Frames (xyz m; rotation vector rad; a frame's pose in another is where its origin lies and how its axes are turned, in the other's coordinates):
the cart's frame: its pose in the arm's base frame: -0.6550 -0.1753 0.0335 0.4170 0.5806 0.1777
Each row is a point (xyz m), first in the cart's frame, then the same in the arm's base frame.
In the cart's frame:
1: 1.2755 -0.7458 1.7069
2: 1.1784 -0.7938 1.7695
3: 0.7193 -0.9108 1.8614
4: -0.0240 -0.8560 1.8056
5: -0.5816 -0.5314 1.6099
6: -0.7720 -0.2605 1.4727
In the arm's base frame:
1: 1.3947 -1.0586 0.3730
2: 1.3522 -1.1496 0.4477
3: 1.0314 -1.4130 0.6938
4: 0.3849 -1.5516 1.0424
5: -0.2001 -1.3490 1.3094
6: -0.4470 -1.1121 1.4162

